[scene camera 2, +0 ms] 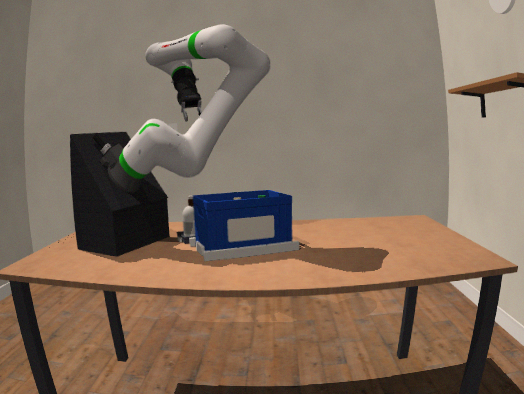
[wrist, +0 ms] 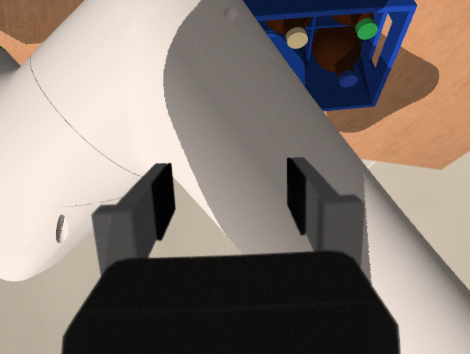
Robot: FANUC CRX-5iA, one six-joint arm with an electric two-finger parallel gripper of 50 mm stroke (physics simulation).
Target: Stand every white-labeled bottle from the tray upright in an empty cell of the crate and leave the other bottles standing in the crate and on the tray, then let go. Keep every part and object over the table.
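Frame: origin at the arm's base, x left, y back, z up, level; metres.
Seen in the pictures: gripper, fingertip midpoint: (scene camera 2: pixel 194 118) (wrist: pixel 230 184); arm's base at its link origin: (scene camera 2: pixel 123 176).
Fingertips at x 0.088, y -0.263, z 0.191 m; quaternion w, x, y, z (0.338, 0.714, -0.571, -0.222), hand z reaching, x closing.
Pixels of each thing's middle, then the offset from my fingertips to it. "*": a spot on its surface instead.
- blue crate at the middle of its body: (scene camera 2: pixel 231 219) dy -0.125, dx -0.113, dz -0.353 m
- green cap at a spot on its surface: (wrist: pixel 366 29) * dy -0.225, dx -0.109, dz -0.278 m
- blue cap at a spot on its surface: (wrist: pixel 348 79) * dy -0.245, dx -0.197, dz -0.278 m
- white bottle at the middle of its body: (scene camera 2: pixel 192 217) dy +0.016, dx -0.020, dz -0.358 m
- tray's dark edge at a spot on its surface: (scene camera 2: pixel 181 236) * dy +0.058, dx -0.059, dz -0.420 m
- light grey strip at a spot on its surface: (scene camera 2: pixel 250 250) * dy -0.171, dx -0.285, dz -0.422 m
My gripper (scene camera 2: pixel 193 116) (wrist: pixel 230 184) is open and empty, high above the table and pointing down beside the arm's own links. The blue crate (scene camera 2: pixel 210 220) (wrist: pixel 340 102) stands on the table. In the wrist view its near right part shows, with brown bottles inside: one with a cream cap (wrist: pixel 297 38), one with a green cap (wrist: pixel 366 29) and one with a blue cap (wrist: pixel 348 79). The arm hides other cells. A white bottle (scene camera 2: pixel 188 221) with a dark neck stands upright left of the crate, partly hidden by it. The tray's dark edge (scene camera 2: pixel 181 236) barely shows there; the tray does not show in the wrist view.
A light grey strip (scene camera 2: pixel 250 250) runs along the crate's foot. The black pedestal (scene camera 2: pixel 142 225) of the arm stands on the table's left. The arm's white link (wrist: pixel 240 115) lies across the wrist view, beyond the fingers. A wall shelf (scene camera 2: pixel 492 84) is at the far right.
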